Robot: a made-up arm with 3 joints. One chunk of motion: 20 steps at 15 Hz.
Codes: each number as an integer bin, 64 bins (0 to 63) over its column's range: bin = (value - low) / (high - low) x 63, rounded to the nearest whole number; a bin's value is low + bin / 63 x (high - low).
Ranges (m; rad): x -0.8..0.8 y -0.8..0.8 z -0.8..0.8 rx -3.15..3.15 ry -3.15..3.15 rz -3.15..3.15
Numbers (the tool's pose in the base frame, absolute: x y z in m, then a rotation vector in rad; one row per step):
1: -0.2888 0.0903 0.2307 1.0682 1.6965 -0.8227
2: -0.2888 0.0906 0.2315 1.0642 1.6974 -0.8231
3: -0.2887 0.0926 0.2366 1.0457 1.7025 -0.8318
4: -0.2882 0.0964 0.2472 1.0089 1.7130 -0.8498
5: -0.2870 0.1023 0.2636 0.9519 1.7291 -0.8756
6: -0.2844 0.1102 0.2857 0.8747 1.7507 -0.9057
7: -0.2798 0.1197 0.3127 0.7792 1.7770 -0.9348
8: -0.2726 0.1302 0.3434 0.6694 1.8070 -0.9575
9: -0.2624 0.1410 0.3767 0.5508 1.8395 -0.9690
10: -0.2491 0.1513 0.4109 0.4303 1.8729 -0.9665
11: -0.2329 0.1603 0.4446 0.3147 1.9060 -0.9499
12: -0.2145 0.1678 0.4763 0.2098 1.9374 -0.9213
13: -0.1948 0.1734 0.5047 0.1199 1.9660 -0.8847
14: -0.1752 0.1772 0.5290 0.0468 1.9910 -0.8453
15: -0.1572 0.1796 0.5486 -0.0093 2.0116 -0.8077
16: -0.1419 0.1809 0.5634 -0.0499 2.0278 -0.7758
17: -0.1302 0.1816 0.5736 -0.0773 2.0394 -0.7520
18: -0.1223 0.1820 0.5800 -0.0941 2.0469 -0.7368
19: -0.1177 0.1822 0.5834 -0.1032 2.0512 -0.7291
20: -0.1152 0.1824 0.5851 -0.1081 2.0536 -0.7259
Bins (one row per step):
1: 20 35 41 42 48 23
2: 20 35 41 42 48 23
3: 20 35 41 42 49 23
4: 20 35 41 42 49 23
5: 20 36 42 41 49 23
6: 20 36 43 40 49 22
7: 20 36 44 39 49 22
8: 21 37 45 38 50 22
9: 21 37 46 37 50 22
10: 22 37 48 36 50 22
11: 22 38 49 35 51 22
12: 23 38 50 34 51 22
13: 24 38 51 33 51 23
14: 25 38 52 32 51 23
15: 25 39 53 31 52 23
16: 26 39 54 31 52 24
17: 26 39 54 31 52 24
18: 27 39 54 31 52 24
19: 27 39 54 30 52 24
20: 27 39 55 30 52 24

